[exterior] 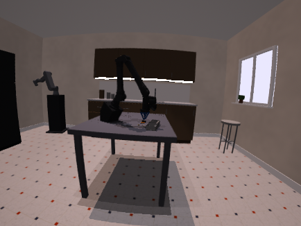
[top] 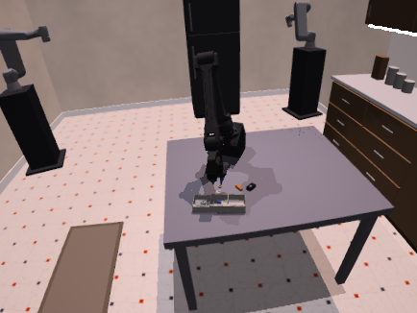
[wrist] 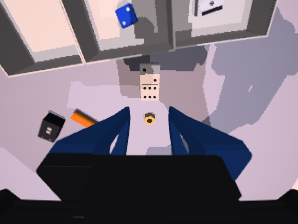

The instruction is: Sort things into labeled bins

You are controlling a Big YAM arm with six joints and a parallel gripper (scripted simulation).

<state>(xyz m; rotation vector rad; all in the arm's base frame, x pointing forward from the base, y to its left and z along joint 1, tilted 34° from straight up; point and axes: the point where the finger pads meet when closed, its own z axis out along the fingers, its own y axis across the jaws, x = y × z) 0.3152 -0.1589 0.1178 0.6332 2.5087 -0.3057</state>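
My gripper is now 70 mm above the white domino. From my hand the other things lie so: small brass nut (50 mm behind, 30 mm to the left, 70 mm below); then orange cylinder (120 mm to the left, 70 mm below); then blue die (70 mm ahead, 20 mm to the right, 60 mm below).
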